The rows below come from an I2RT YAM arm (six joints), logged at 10 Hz.
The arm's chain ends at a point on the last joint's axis. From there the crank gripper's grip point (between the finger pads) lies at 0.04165 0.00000 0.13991 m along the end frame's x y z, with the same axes.
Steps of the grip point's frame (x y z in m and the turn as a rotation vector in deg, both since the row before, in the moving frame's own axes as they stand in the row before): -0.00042, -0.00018, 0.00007, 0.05, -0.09, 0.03; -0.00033, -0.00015, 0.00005, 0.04, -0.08, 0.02; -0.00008, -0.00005, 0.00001, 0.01, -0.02, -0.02; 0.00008, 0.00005, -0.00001, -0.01, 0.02, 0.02; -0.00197, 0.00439, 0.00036, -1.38, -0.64, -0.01; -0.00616, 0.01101, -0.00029, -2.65, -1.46, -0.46; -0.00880, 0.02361, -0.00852, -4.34, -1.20, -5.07; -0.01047, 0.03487, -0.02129, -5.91, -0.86, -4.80; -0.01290, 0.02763, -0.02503, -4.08, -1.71, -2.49
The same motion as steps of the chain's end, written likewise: -0.00020, -0.00008, 0.00000, 0.05, -0.09, 0.03; -0.00013, -0.00007, -0.00001, 0.04, -0.08, 0.02; -0.00003, -0.00001, 0.00000, 0.01, -0.02, -0.02; 0.00003, 0.00001, 0.00000, -0.01, 0.02, 0.02; -0.00041, 0.00102, -0.00006, -1.38, -0.64, -0.01; -0.00261, 0.00484, -0.00116, -2.65, -1.46, -0.46; -0.00617, 0.01655, -0.00910, -4.34, -1.20, -5.07; -0.00883, 0.02384, -0.02133, -5.91, -0.86, -4.80; -0.00889, 0.01935, -0.02592, -4.08, -1.71, -2.49
